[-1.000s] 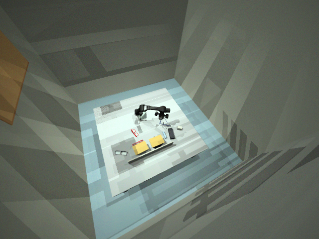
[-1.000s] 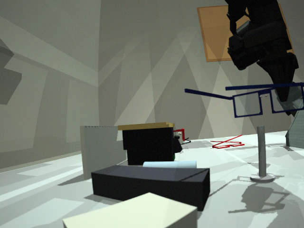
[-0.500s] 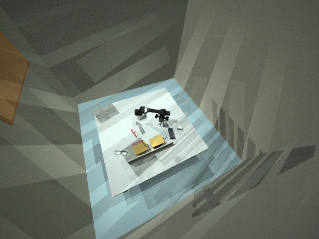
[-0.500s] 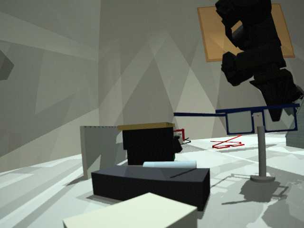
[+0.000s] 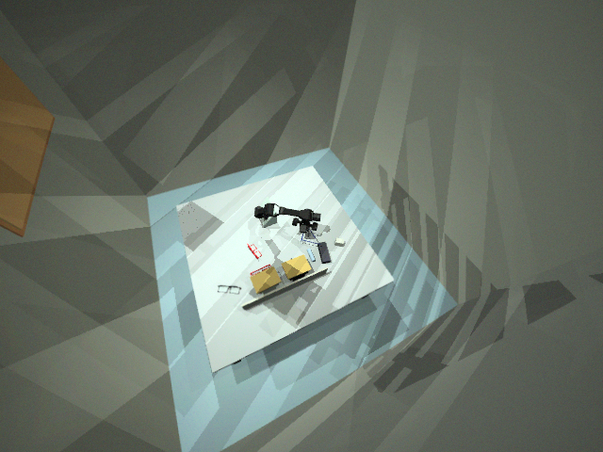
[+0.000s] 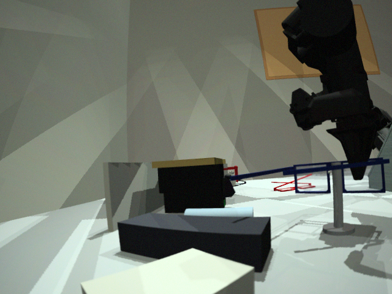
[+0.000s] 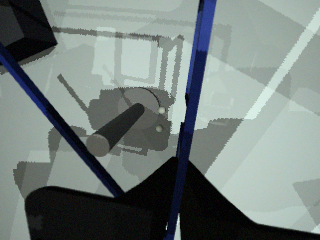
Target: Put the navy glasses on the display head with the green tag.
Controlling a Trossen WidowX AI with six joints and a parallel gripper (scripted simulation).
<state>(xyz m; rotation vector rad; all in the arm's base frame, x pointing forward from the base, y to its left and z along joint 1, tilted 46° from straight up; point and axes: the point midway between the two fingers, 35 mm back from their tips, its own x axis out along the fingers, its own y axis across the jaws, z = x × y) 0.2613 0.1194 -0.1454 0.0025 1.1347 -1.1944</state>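
My gripper tip is now 4 cm short of the grey stand post, 2 cm to the right of it and 3 cm above it. The rest, counted from my gripper tip: light blue cylinder (19 cm ahead, 6 cm to the right, 4 cm below); dark block (22 cm ahead, 3 cm to the left, 4 cm below); cream box (22 cm ahead, 18 cm to the left, 3 cm below).
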